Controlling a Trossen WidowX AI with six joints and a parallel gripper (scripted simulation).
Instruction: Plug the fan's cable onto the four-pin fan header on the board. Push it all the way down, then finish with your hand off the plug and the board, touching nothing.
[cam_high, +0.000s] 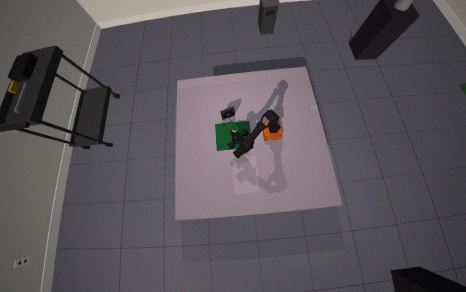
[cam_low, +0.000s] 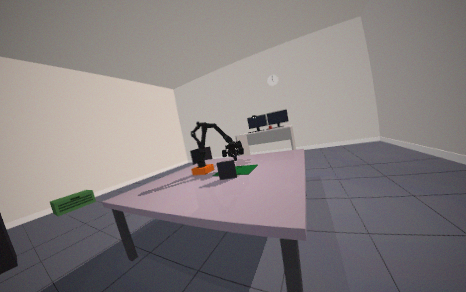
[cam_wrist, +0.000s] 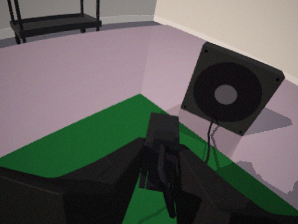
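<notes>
Right now the board is 120 mm below my gripper tip, 20 mm to the right of it and 10 mm behind it. Round my gripper tip: fan cable plug 10 mm below; black fan 190 mm to the right, 50 mm below, 20 mm ahead.
</notes>
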